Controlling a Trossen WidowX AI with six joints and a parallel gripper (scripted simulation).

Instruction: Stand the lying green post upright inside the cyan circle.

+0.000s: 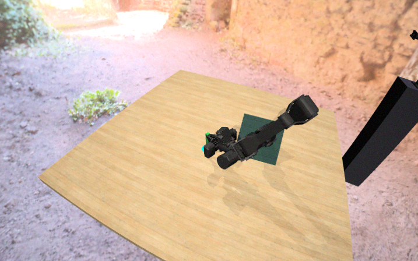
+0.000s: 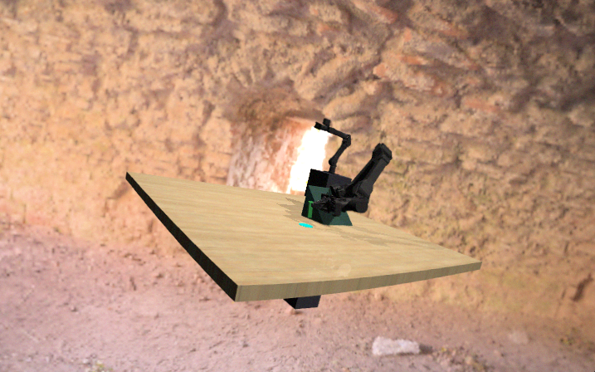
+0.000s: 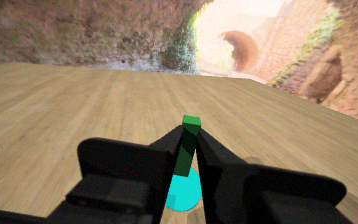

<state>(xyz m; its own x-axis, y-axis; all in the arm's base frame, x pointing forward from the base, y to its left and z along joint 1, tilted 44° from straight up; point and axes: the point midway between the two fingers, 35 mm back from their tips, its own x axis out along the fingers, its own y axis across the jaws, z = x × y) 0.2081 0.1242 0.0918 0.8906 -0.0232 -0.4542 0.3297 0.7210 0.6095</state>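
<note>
Right now my gripper tip is 90 mm above the cyan circle. The rest, counted from my gripper tip: green post 20 mm below.
</note>
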